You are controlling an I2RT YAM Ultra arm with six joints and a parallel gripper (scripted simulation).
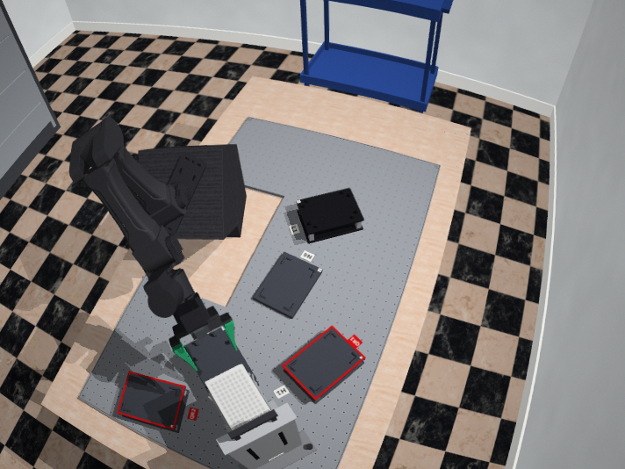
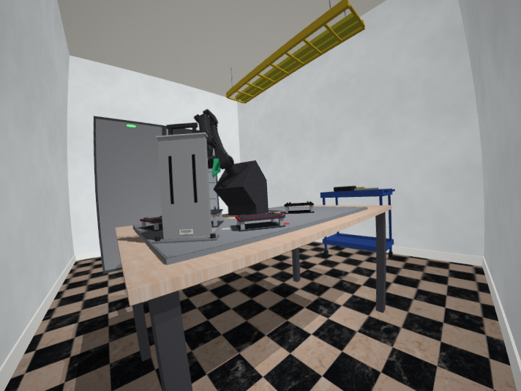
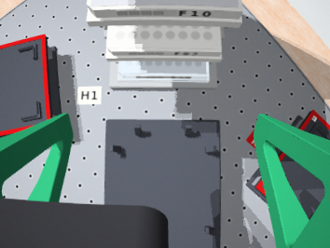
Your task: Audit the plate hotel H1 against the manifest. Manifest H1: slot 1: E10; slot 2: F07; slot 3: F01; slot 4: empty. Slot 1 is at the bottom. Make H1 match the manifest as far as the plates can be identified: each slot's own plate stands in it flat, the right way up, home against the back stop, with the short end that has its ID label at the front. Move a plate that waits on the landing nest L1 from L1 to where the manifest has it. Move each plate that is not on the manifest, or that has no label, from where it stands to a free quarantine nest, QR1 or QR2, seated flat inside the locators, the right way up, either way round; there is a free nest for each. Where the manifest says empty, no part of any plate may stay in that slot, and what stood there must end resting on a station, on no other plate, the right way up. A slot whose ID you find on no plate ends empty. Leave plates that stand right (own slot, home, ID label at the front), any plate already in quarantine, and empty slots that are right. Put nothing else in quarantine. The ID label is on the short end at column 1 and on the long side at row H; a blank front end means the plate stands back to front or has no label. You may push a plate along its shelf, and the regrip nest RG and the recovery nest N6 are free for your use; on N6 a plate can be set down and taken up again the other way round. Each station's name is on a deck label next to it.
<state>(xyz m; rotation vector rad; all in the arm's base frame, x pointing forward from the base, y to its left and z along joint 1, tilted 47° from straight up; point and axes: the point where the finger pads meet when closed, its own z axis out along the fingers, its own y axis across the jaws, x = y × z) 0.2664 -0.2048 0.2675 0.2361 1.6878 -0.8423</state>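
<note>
My gripper is now 4 cm past the RG nest, 3 cm to the right of it and 15 cm above it. Also, from my hand: grey plate hotel H1: 16 cm ahead, 12 cm to the right, 6 cm below; then red-framed quarantine nest QR2: 16 cm behind, 14 cm to the right, 17 cm below; then H1 deck label: 12 cm ahead, 3 cm to the left, 21 cm below.
</note>
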